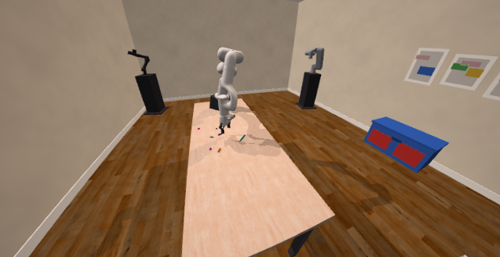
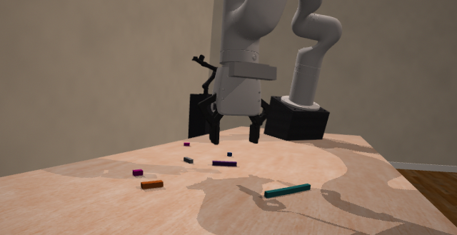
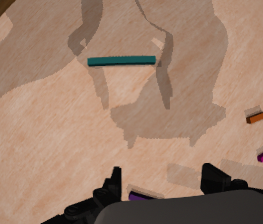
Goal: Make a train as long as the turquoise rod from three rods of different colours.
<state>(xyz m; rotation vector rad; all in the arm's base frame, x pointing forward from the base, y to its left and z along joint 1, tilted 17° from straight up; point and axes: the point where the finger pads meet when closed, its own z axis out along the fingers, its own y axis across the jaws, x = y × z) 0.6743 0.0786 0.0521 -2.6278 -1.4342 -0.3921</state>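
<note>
The blue rod lies 140 mm behind my hand, 110 mm to the right of it and 70 mm below it. Round my hand: turquoise rod (40 mm ahead, 150 mm to the left, 70 mm below); grey rod (130 mm to the right, 70 mm below); purple rod (40 mm behind, 50 mm to the right, 70 mm below).
</note>
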